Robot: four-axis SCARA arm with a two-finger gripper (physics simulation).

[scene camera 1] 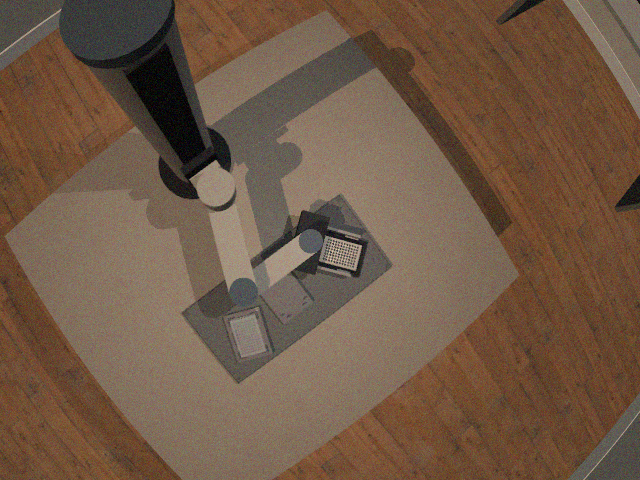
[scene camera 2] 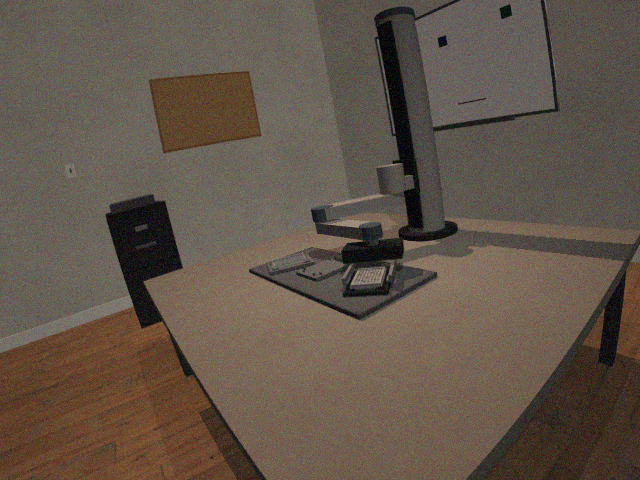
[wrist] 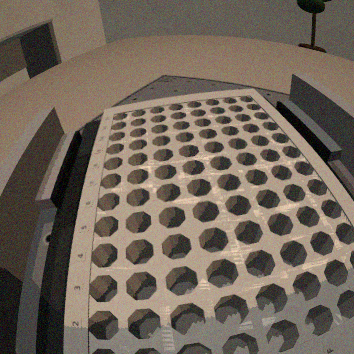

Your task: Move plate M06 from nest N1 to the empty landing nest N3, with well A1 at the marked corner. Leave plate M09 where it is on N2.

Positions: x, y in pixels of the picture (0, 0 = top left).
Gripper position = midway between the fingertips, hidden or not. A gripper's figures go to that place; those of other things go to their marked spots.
Scene:
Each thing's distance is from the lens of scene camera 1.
my gripper (scene camera 1: 355, 256): 134 cm
white well plate M06 (scene camera 1: 340, 253): 133 cm
hole grid (scene camera 1: 329, 291): 135 cm

